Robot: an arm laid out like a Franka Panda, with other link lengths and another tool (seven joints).
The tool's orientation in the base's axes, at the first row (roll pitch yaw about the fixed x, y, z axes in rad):
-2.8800, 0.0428, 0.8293
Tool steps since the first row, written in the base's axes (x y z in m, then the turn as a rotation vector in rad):
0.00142, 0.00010, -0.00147, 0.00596, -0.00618, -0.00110
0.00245, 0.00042, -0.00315, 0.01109, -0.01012, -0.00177
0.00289, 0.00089, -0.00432, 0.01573, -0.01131, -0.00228
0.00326, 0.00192, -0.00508, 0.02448, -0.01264, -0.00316
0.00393, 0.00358, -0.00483, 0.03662, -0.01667, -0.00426
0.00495, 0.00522, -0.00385, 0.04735, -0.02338, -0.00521
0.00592, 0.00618, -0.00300, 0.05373, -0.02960, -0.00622
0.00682, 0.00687, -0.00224, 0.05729, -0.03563, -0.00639
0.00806, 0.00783, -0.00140, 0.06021, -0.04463, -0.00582
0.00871, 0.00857, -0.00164, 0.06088, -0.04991, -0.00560
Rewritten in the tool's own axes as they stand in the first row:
0.00109, 0.00131, 0.00112, -0.00048, 0.00857, -0.00113
0.00210, 0.00226, 0.00256, 0.00010, 0.01496, -0.00218
0.00279, 0.00257, 0.00367, 0.00238, 0.01915, -0.00287
0.00383, 0.00234, 0.00447, 0.00734, 0.02642, -0.00413
0.00550, 0.00165, 0.00432, 0.01261, 0.03793, -0.00630
0.00735, 0.00104, 0.00339, 0.01495, 0.05017, -0.00870
0.00868, 0.00087, 0.00249, 0.01471, 0.05903, -0.01001
0.00976, 0.00085, 0.00166, 0.01268, 0.06557, -0.01150
0.01127, 0.00087, 0.00072, 0.00799, 0.07343, -0.01398
0.01226, 0.00090, 0.00091, 0.00455, 0.07733, -0.01510

